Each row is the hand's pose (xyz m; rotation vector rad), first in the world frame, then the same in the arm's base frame.
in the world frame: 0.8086 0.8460 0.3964 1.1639 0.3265 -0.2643
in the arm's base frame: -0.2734 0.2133 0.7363 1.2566 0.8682 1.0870
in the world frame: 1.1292 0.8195 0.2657 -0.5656 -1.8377 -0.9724
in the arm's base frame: -0.1606 0.5411 0.7573 0.9553 -1.5824 -0.5580
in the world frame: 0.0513 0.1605 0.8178 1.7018 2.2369 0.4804
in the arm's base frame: 0.1776 -0.7868 0.6047 -0.0857 -2.7214 -1.4075
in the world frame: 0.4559 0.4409 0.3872 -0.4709 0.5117 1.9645
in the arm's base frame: -0.0033 -0.1716 0.4765 0.7597 0.6050 -2.9717
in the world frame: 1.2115 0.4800 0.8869 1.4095 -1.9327 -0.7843
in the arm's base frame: 0.2490 0.2288 1.2499 2.6157 -0.6256 -0.4671
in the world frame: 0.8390 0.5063 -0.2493 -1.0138 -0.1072 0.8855
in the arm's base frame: -0.0091 0.4773 0.1088 -0.4810 -1.1962 1.7224
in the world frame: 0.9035 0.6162 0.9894 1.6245 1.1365 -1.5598
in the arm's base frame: 0.0338 -0.0495 1.2364 0.8908 1.9323 -0.2802
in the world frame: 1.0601 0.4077 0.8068 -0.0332 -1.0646 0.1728
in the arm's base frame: 0.2613 0.1241 1.0968 1.1087 -1.2096 1.0254
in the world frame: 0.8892 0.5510 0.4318 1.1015 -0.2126 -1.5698
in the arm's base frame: 0.0340 0.1965 0.7315 1.3832 0.6552 -0.3597
